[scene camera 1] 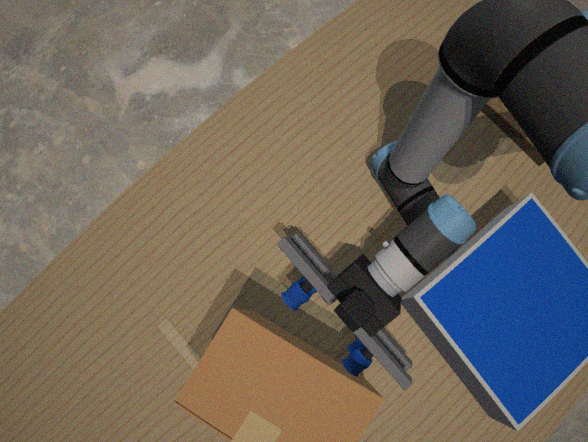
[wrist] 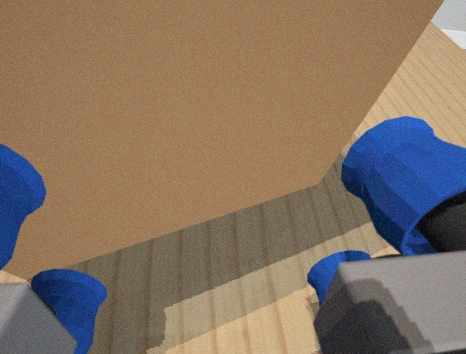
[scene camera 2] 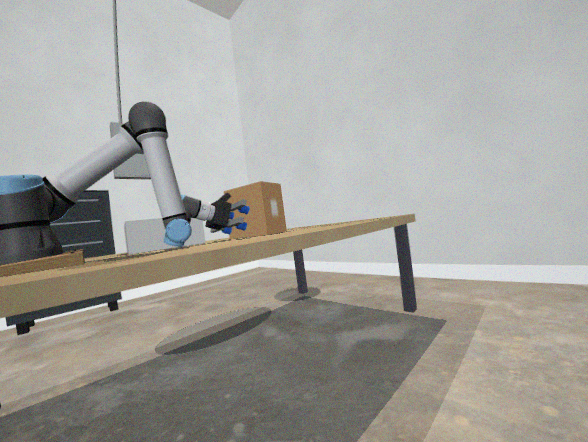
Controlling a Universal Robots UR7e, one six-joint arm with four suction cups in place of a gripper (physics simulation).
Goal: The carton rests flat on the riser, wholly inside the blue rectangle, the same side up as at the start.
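The orange-brown carton [scene camera 1: 280,370] [scene camera 2: 252,198] [wrist: 200,100] stands upright on the table, beside the riser and apart from it. It has a tan patch on top and a pale label on one side. The grey riser [scene camera 1: 456,360] [scene camera 2: 145,237] bears the blue rectangle [scene camera 1: 510,310], which has a pale border and holds no carton. My gripper [scene camera 1: 328,326] [scene camera 2: 236,220] [wrist: 207,235] is open, suction off. Its four blue cups point sideways at the carton's near side face, very close. In the wrist view the right cups lie beyond the face's lower right corner. Contact cannot be told.
The wooden table [scene camera 1: 210,210] [scene camera 2: 350,232] carries a pale strip [scene camera 1: 177,342] beside the carton. The riser stands right behind the gripper's wrist. A low wooden piece [scene camera 2: 70,261] lies near the arm's base. A dark drawer cabinet [scene camera 2: 95,220] stands behind the table.
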